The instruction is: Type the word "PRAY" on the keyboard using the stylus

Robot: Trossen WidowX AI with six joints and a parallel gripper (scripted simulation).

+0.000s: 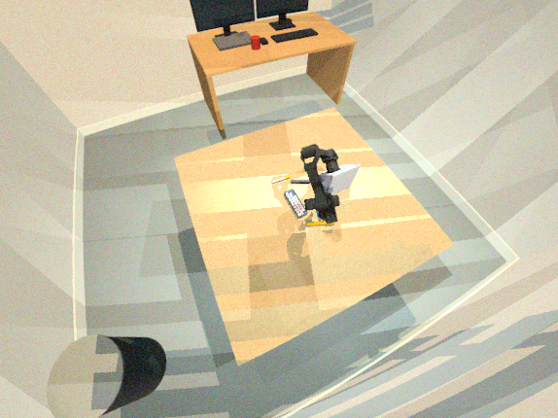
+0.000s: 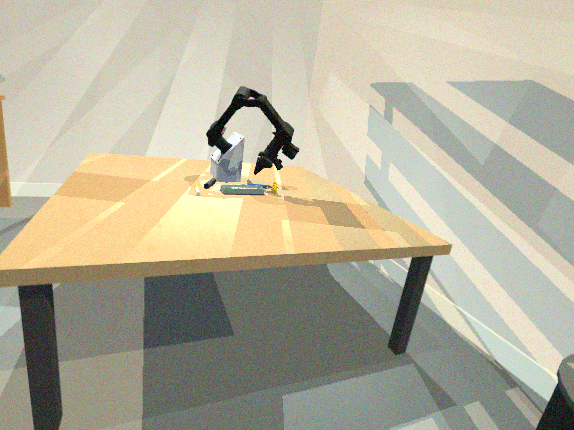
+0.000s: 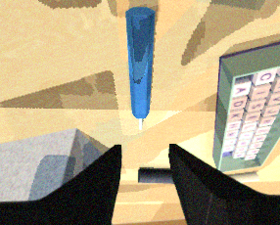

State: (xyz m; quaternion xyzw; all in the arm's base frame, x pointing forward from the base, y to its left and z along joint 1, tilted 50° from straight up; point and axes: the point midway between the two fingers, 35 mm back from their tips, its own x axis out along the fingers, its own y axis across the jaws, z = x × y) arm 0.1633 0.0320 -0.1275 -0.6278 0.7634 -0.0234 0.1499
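The blue stylus is 1 cm behind my gripper tip, 1 cm to the right of it and 6 cm below it. Also, from my gripper tip: dark marker: 1 cm behind, 20 cm to the right, 5 cm below; yellow cylinder: 3 cm ahead, 10 cm to the left, 6 cm below; small white pen: 8 cm ahead, 28 cm to the right, 6 cm below.
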